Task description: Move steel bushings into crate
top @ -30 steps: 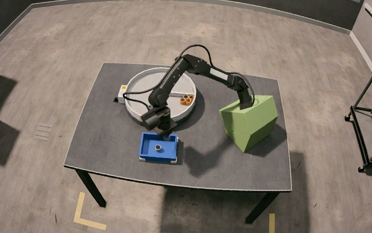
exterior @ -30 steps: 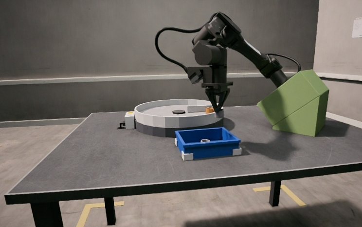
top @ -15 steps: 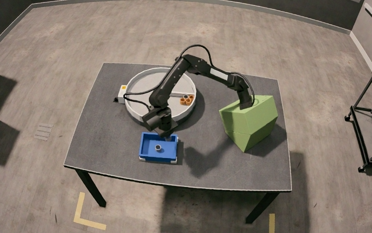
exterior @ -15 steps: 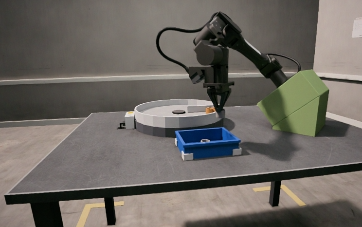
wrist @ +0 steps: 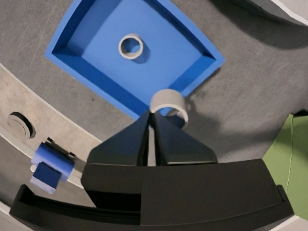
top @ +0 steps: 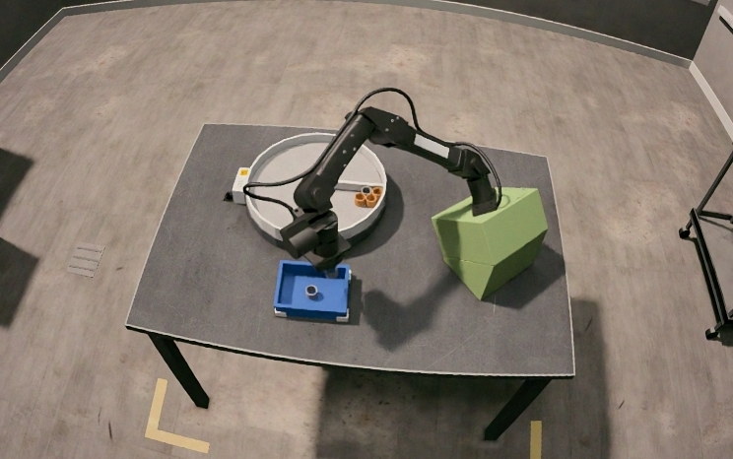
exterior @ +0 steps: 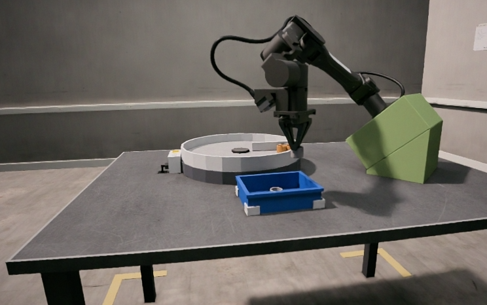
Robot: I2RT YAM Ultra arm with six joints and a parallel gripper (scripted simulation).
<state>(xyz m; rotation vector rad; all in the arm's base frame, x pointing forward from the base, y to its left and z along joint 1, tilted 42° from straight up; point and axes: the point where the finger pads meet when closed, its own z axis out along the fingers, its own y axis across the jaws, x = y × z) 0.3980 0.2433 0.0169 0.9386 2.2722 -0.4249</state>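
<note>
Now: the blue crate 40 mm ahead of my hand, 10 mm to the right of it and 120 mm below it. Also, from my hand: round turntable: 40 mm ahead, 360 mm to the right, 90 mm below.
</note>
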